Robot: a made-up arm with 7 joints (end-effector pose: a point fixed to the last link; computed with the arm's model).
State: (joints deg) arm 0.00 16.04 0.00 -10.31 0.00 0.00 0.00
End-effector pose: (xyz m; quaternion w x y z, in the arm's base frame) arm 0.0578 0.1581 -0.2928 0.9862 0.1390 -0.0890 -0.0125
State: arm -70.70 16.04 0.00 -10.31 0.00 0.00 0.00
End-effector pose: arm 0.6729 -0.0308 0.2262 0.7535 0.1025 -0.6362 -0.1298
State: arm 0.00 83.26 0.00 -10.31 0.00 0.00 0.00
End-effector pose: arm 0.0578 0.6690 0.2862 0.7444 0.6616 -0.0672 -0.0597
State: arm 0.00 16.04 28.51 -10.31 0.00 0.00 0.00
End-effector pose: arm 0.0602 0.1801 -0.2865 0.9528 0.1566 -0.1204 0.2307
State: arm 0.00 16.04 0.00 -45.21 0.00 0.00 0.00
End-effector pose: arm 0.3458 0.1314 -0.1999 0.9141 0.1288 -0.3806 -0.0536
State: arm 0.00 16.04 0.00 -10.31 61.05 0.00 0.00
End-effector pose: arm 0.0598 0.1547 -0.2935 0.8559 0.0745 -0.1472 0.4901
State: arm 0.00 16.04 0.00 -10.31 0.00 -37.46 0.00
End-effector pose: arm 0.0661 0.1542 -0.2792 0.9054 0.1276 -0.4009 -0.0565
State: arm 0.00 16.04 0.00 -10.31 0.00 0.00 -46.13
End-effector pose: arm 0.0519 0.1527 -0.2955 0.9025 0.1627 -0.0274 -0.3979
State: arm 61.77 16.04 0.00 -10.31 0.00 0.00 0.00
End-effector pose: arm -0.6106 0.0549 -0.0091 0.8915 0.1288 0.4238 0.0954
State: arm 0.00 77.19 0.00 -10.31 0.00 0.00 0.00
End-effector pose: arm 0.0578 0.6551 0.2137 0.7784 0.6213 -0.0702 -0.0560
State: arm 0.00 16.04 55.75 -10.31 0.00 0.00 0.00
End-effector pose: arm 0.0519 0.1997 -0.2809 0.8659 0.1644 -0.1436 0.4500
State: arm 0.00 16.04 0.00 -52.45 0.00 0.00 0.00
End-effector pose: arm 0.3951 0.1201 -0.1607 0.8883 0.1252 -0.4376 -0.0617
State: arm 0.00 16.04 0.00 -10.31 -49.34 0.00 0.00
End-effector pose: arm 0.0592 0.1610 -0.2918 0.8910 0.1634 -0.0229 -0.4230
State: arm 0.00 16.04 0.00 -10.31 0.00 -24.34 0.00
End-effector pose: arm 0.0643 0.1558 -0.2846 0.9453 0.1332 -0.2949 -0.0415
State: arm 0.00 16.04 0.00 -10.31 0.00 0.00 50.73
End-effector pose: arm 0.0573 0.1670 -0.2904 0.8965 0.0874 -0.1399 0.4112
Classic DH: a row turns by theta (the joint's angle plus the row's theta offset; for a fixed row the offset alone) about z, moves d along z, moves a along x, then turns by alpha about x. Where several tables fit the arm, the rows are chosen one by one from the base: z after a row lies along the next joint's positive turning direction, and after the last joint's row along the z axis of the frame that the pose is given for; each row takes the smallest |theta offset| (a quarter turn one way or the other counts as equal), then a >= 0, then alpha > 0; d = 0 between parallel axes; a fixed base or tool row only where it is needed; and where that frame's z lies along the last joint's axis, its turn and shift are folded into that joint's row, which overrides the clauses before.
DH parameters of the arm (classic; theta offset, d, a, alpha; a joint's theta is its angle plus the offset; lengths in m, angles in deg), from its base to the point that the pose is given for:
base (fixed): 0 0.4049 -0.024 -70
joint 1: 90 -0.0289 0.0149 90
joint 2: 70 0.038 0.003 -90
joint 3: -90 -0.191 0.034 -90
joint 4: 0 -0.016 -0.077 90
joint 5: 0 -0.478 -0.017 -90
joint 6: 0 0.004 0.003 90
joint 7: -21.8 0 0.0108 0
tool (fixed): 21.8 -0.022 0 0

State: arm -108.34 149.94 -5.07 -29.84 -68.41 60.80 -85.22
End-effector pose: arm -0.4877 0.4184 0.6540 0.7088 0.2940 0.5193 0.3763
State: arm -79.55 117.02 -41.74 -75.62 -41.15 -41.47 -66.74
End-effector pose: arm 0.3456 0.2652 0.8510 0.3172 -0.7167 -0.1870 0.5922
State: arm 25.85 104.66 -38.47 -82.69 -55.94 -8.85 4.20
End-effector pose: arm 0.2030 0.4332 0.0018 0.3262 0.2033 0.0908 -0.9187
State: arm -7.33 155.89 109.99 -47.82 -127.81 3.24 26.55
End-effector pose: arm -0.1750 -0.0950 1.0373 0.2017 -0.9552 0.0574 -0.2086
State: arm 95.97 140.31 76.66 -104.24 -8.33 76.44 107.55
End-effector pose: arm 0.4841 -0.0571 0.1594 0.6590 0.2965 -0.6866 0.0798
